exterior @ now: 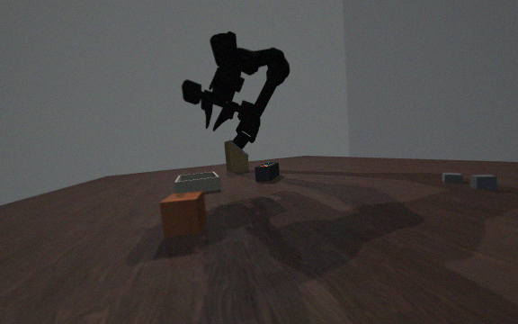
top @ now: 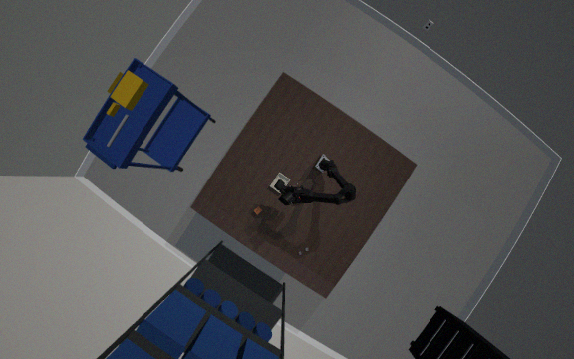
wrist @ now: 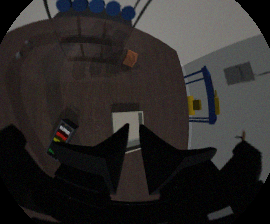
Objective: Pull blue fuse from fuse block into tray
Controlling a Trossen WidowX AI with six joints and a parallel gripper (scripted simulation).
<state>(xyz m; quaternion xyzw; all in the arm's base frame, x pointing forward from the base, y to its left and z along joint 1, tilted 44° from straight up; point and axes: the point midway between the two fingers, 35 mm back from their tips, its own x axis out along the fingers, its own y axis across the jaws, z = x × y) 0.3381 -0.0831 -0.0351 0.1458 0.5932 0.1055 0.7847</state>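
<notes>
The blue fuse is 80 mm behind my gripper tip, 170 mm to the left of it and 120 mm below it. From my gripper tip the other things lie so: tray 40 mm behind, 50 mm to the right, 140 mm below.
</notes>
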